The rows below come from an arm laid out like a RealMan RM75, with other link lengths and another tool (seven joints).
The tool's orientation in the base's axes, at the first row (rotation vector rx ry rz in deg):
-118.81, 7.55, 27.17
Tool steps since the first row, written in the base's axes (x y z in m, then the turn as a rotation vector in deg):
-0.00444, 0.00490, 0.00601, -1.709, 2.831, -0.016
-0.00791, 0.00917, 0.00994, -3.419, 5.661, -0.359
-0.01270, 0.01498, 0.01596, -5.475, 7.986, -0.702
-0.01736, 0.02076, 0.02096, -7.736, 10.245, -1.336
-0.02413, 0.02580, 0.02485, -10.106, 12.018, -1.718
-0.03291, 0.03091, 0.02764, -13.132, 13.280, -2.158
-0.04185, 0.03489, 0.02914, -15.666, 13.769, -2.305
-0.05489, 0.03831, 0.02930, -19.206, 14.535, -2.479
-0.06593, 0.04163, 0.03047, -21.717, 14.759, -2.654
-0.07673, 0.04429, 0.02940, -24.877, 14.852, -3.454
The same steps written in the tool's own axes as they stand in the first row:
-0.00591, -0.00616, 0.00264, -1.291, -0.996, 2.877
-0.01020, -0.01058, 0.00543, -2.457, -1.728, 5.903
-0.01635, -0.01713, 0.00893, -3.989, -2.098, 8.598
-0.02199, -0.02287, 0.01284, -5.604, -2.142, 11.428
-0.02921, -0.02675, 0.01722, -7.463, -2.102, 13.762
-0.03786, -0.02921, 0.02272, -9.952, -1.563, 15.874
-0.04626, -0.03000, 0.02789, -12.175, -0.991, 17.062
-0.05797, -0.02827, 0.03435, -15.285, -0.261, 18.777
-0.06823, -0.02785, 0.03971, -17.502, 0.466, 19.747
-0.07748, -0.02536, 0.04546, -20.088, 1.947, 21.072

